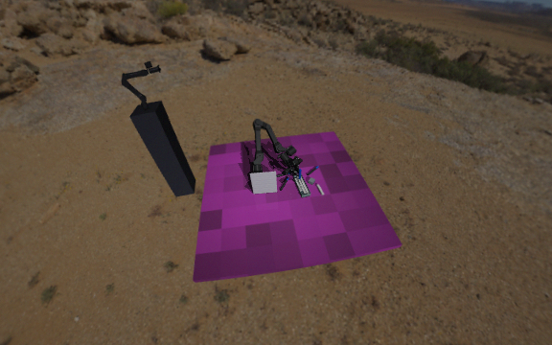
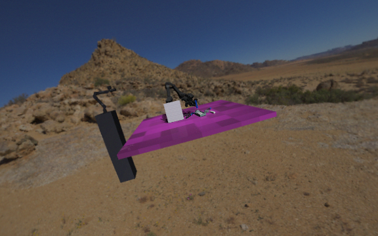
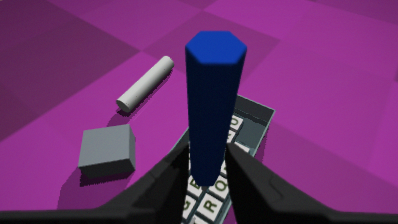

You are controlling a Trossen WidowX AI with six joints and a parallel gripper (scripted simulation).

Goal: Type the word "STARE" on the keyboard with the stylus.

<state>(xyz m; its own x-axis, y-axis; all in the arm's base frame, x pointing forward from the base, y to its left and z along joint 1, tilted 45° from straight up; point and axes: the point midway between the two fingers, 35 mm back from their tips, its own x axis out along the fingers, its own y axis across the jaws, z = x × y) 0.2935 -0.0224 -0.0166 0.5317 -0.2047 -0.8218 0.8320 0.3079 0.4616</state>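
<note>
The blue hexagonal stylus lies 20 mm below my gripper tip. Also, from my gripper tip: white cylinder 140 mm ahead, 100 mm below, 90 mm to the right; grey block 110 mm ahead, 100 mm below, 10 mm to the left.
</note>
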